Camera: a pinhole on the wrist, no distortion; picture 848 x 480 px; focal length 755.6 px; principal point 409.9 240.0 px. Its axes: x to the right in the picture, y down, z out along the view. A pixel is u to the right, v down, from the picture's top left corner.
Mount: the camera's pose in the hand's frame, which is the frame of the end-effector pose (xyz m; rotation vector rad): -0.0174 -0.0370 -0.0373 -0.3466 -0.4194 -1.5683
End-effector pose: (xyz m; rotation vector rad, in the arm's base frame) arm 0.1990 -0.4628 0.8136 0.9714 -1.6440 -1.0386
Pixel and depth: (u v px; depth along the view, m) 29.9 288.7 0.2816
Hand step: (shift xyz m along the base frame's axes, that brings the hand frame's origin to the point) -0.1689 0.1047 0.1734
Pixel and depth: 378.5 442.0 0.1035
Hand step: -0.0549 0.0094 0.0044
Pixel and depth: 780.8 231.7 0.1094
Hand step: -0.0699 0.0287 -0.0559
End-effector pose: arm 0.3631 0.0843 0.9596 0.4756 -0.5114 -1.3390
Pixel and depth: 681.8 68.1 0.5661
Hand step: -0.3181 0.1634 0.4570
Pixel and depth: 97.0 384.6 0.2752
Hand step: 0.0616 -0.0021 0.2405
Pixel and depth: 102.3 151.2 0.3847
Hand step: 0.0745 0.1093 0.3444
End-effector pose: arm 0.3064 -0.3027 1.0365 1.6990 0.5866 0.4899
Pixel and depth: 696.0 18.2 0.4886
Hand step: 0.1465 -0.4834 -0.0651
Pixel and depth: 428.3 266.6 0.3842
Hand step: 0.1888 -0.2684 0.0703
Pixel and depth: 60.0 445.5 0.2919
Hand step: 0.1687 -0.1234 0.1814
